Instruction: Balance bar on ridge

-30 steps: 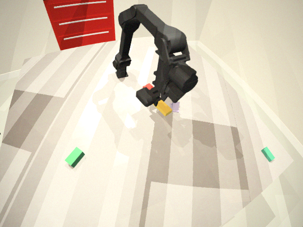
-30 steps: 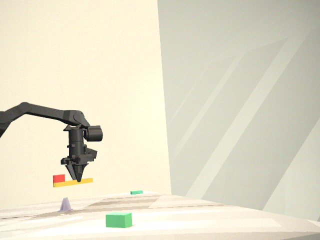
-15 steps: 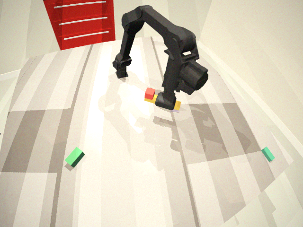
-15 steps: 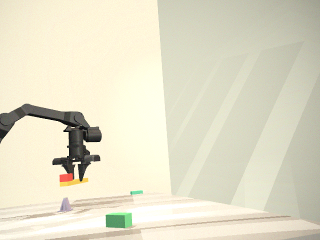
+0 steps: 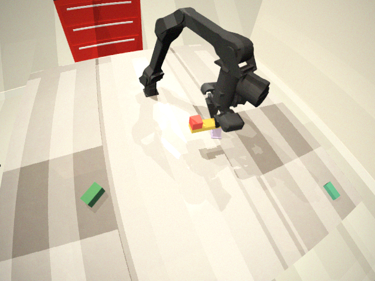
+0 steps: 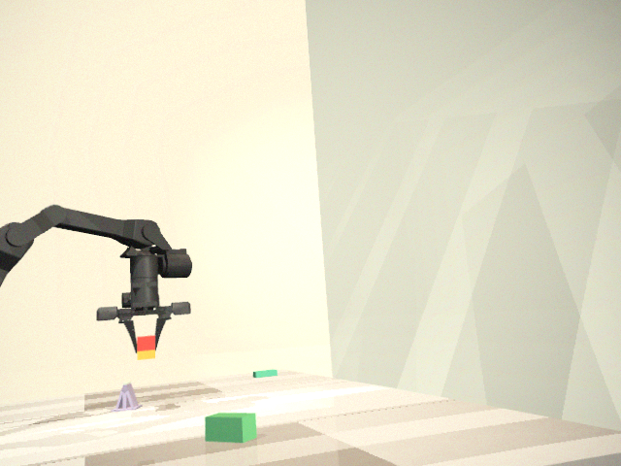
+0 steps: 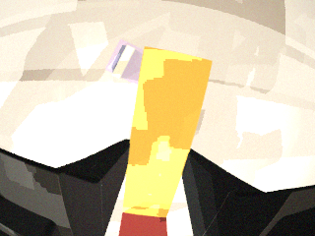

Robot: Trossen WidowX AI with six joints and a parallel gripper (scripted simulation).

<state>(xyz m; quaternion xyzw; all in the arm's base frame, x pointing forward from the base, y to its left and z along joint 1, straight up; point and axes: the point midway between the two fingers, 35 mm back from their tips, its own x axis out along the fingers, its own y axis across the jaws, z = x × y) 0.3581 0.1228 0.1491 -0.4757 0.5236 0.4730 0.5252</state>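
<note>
My gripper tip is now 4 cm to the left of the bar and 1 cm below it. From my gripper tip the other things lie so: green block: 7 cm ahead, 43 cm to the right, 10 cm below.
</note>
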